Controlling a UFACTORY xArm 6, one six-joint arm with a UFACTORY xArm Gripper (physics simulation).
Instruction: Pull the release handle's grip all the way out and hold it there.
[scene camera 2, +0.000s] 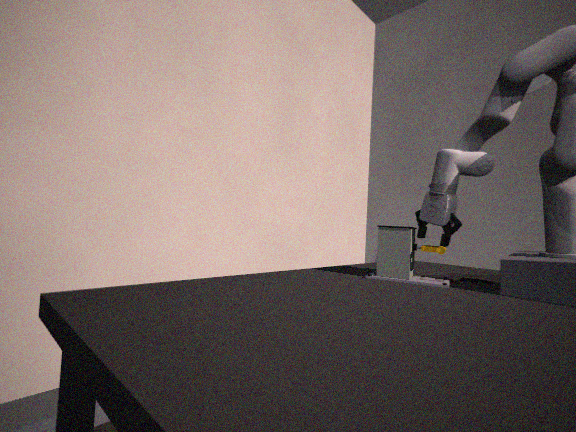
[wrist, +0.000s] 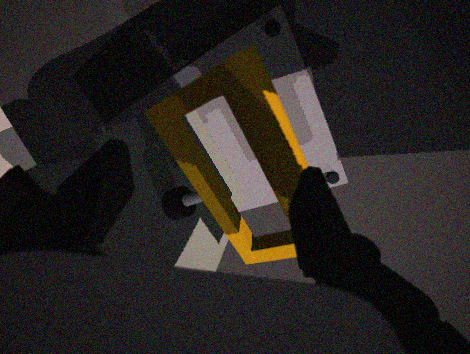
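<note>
The release handle's yellow grip (scene camera 2: 433, 249) (wrist: 267, 140) is a rectangular loop, standing out from the side of a pale upright box (scene camera 2: 395, 252). A short gap with a thin stem shows between grip and box. My gripper (scene camera 2: 433, 241) (wrist: 214, 177) is open wide, pointing down over the grip. In the wrist view, one finger overlaps the loop's right bar and hides its lower end; whether it touches cannot be told. The other finger is well apart to the left, on the box side. In the scene view its tip is above the grip's level, near the box.
The box stands on a light base plate (scene camera 2: 435, 283) (wrist: 327, 150) with dark bolt holes, under the grip. The dark table top (scene camera 2: 300, 340) extends towards the scene camera. The arm's grey pedestal (scene camera 2: 535, 280) is at the right. Walls stand behind.
</note>
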